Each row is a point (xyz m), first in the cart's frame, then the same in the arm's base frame.
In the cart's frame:
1: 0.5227 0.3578 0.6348
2: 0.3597 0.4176 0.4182
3: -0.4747 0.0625 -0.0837
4: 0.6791 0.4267 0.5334
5: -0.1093 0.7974 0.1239
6: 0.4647 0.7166 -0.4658
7: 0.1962 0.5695 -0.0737
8: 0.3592 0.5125 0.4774
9: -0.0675 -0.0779 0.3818
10: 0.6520 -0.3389 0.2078
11: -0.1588 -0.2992 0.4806
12: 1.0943 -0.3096 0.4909
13: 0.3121 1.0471 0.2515
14: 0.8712 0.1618 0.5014
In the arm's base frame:
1: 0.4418 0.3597 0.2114
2: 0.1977 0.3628 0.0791
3: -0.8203 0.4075 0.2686
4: 0.5128 0.2360 0.0731
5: -0.2573 0.6721 -0.3056
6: -0.2022 -0.0792 -0.6466
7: -0.1962 0.2485 -0.2723
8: 0.2542 0.4461 0.0304
9: -0.2552 0.3592 0.5526
10: 0.1272 -0.3262 0.5507
11: -0.3113 0.3639 0.8054
12: 0.6431 -0.4197 0.5921
13: 0.1945 0.6100 -0.5252
14: 0.5818 -0.0366 0.2434

